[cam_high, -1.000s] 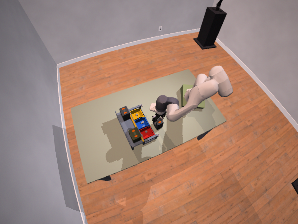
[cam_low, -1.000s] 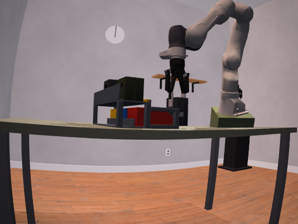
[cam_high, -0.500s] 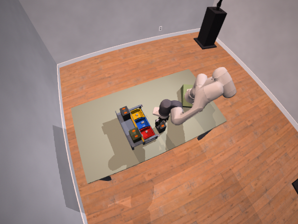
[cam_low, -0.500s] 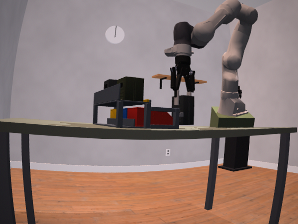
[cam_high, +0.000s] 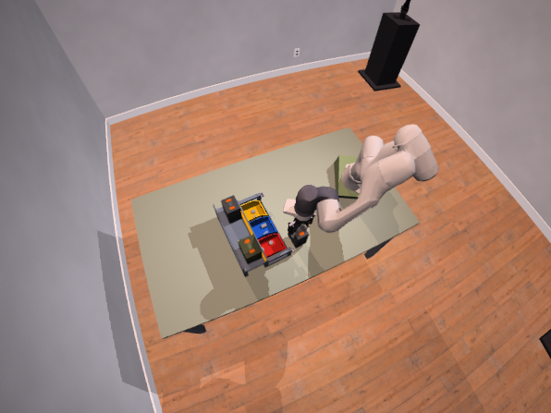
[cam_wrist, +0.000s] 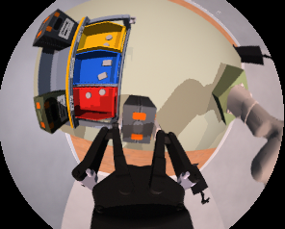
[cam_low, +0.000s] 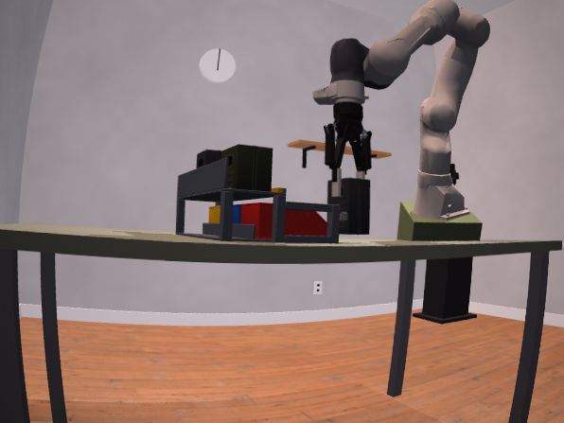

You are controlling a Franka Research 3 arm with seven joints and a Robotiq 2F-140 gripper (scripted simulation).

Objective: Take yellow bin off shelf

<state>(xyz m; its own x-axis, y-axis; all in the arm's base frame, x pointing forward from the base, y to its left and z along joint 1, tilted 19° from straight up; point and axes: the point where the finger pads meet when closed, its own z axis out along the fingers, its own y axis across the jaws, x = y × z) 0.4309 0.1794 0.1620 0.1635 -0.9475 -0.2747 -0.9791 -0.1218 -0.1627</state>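
My gripper is now 50 mm above the black box. Round my hand: yellow bin 200 mm ahead, 210 mm to the right, 90 mm below; red bin 160 mm ahead, 10 mm to the left, 90 mm below; blue bin 180 mm ahead, 100 mm to the right, 90 mm below.
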